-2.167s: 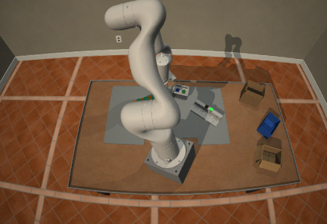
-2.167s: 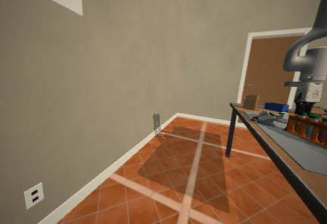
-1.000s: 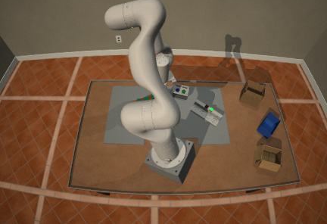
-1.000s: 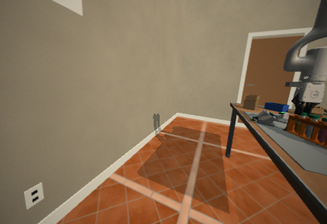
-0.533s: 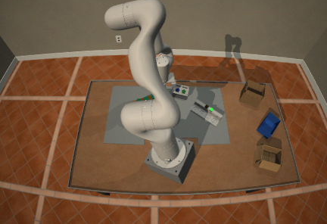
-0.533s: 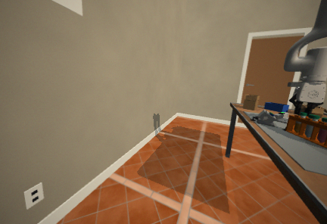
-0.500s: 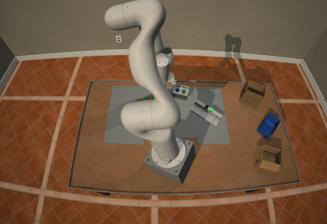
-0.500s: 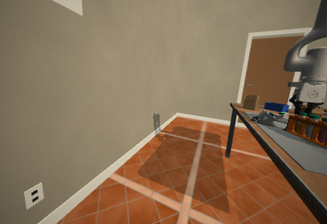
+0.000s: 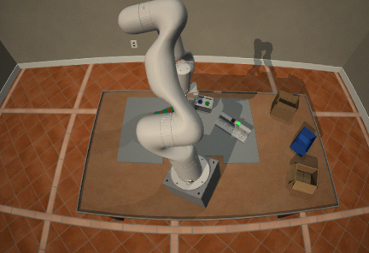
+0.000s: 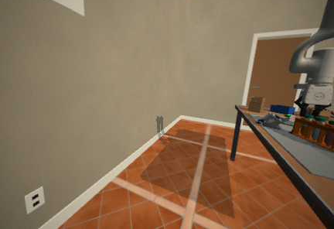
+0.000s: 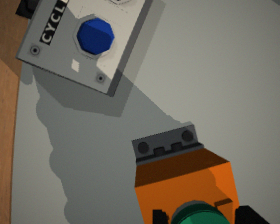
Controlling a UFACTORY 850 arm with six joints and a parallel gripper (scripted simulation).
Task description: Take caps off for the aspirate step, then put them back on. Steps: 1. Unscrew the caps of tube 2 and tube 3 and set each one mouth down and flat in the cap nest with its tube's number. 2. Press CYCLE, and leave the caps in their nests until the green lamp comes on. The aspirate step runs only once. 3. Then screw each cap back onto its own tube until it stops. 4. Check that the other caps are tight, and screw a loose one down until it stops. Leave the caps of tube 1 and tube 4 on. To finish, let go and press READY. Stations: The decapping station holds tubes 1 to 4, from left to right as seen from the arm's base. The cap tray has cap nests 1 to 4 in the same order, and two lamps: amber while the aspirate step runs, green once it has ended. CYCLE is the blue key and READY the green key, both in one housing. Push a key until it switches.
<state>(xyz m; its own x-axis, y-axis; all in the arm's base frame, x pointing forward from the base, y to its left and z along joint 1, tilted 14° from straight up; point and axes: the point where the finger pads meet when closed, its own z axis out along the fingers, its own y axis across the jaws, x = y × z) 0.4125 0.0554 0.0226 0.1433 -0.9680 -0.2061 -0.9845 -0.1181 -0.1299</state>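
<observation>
The green ready key lies 160 mm to the right of my hand, 70 mm ahead of it and 60 mm below it. The rest, counted from my hand: blue bin (800 mm to the right, 170 mm behind, 110 mm below); blue cycle key (110 mm to the right, 80 mm ahead, 60 mm below); key housing (130 mm to the right, 90 mm ahead, 70 mm below).
</observation>
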